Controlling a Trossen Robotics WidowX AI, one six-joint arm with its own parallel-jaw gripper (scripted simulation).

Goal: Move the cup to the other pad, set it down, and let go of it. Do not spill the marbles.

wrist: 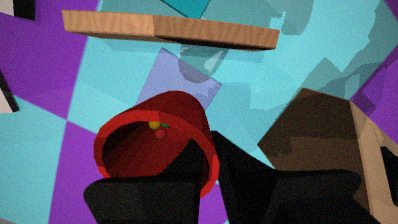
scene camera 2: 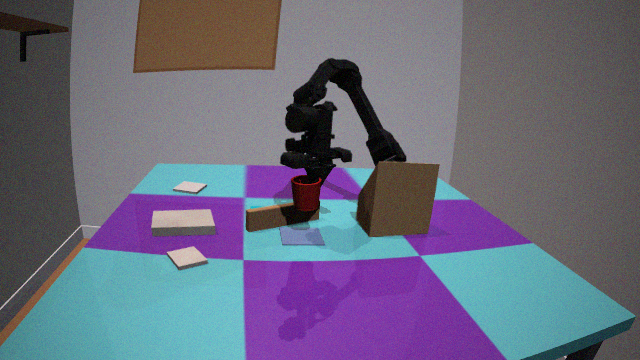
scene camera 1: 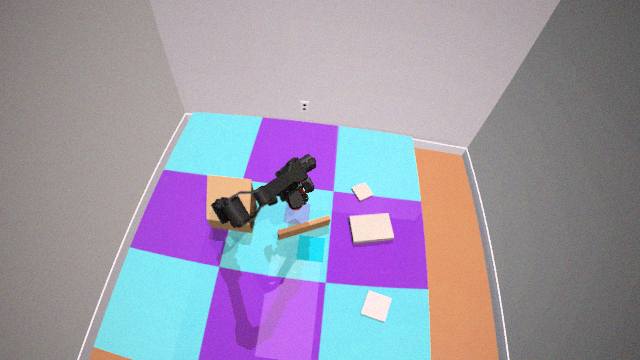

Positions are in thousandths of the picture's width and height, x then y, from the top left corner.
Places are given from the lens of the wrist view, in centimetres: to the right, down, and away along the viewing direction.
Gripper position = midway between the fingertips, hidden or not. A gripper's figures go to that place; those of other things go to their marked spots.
my gripper (wrist: 519,605): 1, 2, 11
red cup (wrist: 315,654): -5, 2, 10
lilac pad (wrist: 423,328): -5, -6, 20
The marked spots on the red cup and the lilac pad are 13 cm apart.
